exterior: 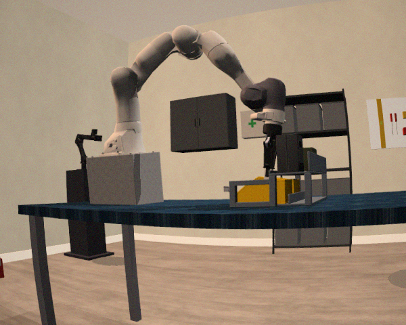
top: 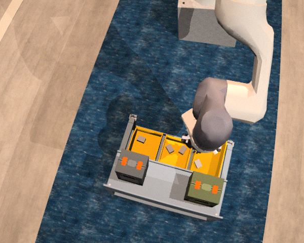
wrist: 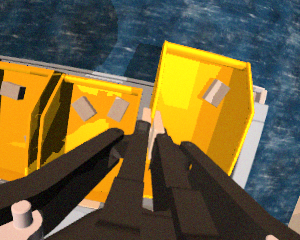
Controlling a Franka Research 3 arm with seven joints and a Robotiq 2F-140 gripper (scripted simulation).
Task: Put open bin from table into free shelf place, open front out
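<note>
The green case is 150 mm ahead of my hand, 60 mm above it and 40 mm to the left of it. The rest, counted from my hand: grey case 190 mm to the right, 130 mm ahead, 70 mm above.
</note>
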